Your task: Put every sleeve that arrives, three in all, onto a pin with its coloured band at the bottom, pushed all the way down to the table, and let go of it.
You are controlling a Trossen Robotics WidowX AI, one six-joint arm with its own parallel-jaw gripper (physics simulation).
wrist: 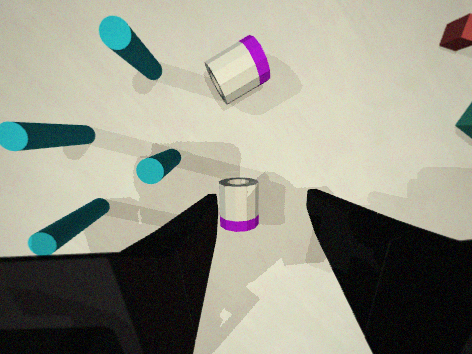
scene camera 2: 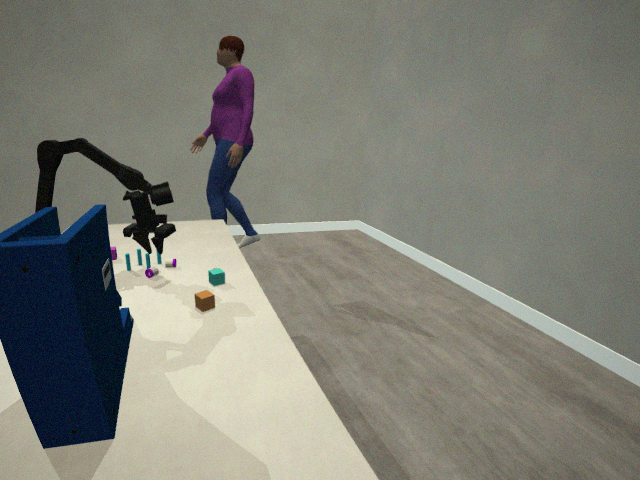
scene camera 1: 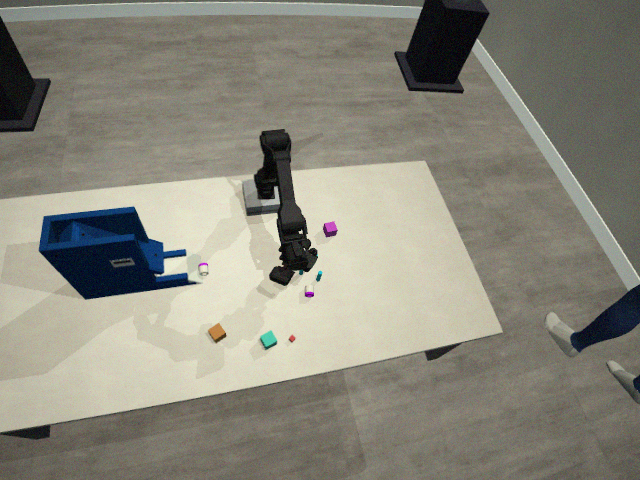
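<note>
My gripper [scene camera 2: 155, 252] [wrist: 261, 200] is open and empty, above the table. Below its fingertips, nearer the left one in the wrist view, a white sleeve [wrist: 239, 202] [scene camera 2: 151, 272] lies on its side. Its magenta band faces the blue feeder; the arm hides it in scene camera 1. A second sleeve [scene camera 1: 309, 290] [scene camera 2: 171, 263] [wrist: 237, 70] lies on its side beyond the pins, band away from them. A third sleeve [scene camera 1: 203, 270] is at the feeder's outlet, band toward the view's top; I cannot tell if it is upright. Several bare teal pins [scene camera 1: 319, 275] [scene camera 2: 128, 261] [wrist: 137, 53] stand beside the sleeves.
The blue feeder [scene camera 1: 103, 268] [scene camera 2: 36, 330] stands on the table [scene camera 1: 129, 372]. An orange cube [scene camera 1: 217, 332] [scene camera 2: 204, 300], a teal cube [scene camera 1: 268, 339] [scene camera 2: 216, 276] and a small red cube [scene camera 1: 292, 338] [wrist: 456, 35] lie near the front. A magenta cube [scene camera 1: 330, 228] lies beside the arm.
</note>
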